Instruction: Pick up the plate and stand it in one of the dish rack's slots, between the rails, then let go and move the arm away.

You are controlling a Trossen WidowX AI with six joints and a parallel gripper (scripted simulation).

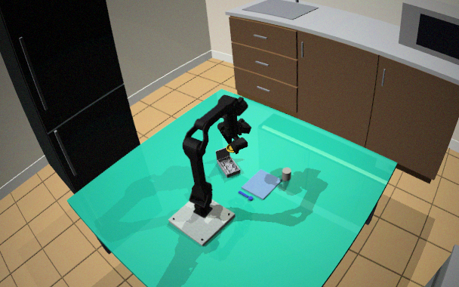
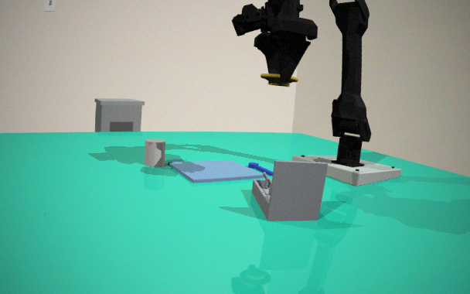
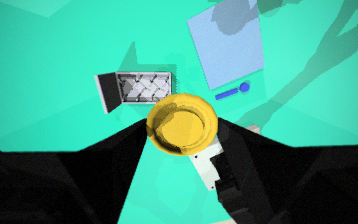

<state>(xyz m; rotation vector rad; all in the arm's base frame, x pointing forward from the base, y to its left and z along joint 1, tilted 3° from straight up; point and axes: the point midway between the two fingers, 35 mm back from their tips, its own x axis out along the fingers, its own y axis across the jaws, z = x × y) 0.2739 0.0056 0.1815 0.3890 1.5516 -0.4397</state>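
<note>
My gripper tip is 16 cm above the grey dish rack, 7 cm to the right of it and 4 cm short of it. The rest, counted from my gripper tip: blue spoon 18 cm below, 11 cm to the right, 8 cm behind; blue-grey mat 18 cm below, 13 cm to the right, 2 cm ahead; yellow plate 1 cm above.
</note>
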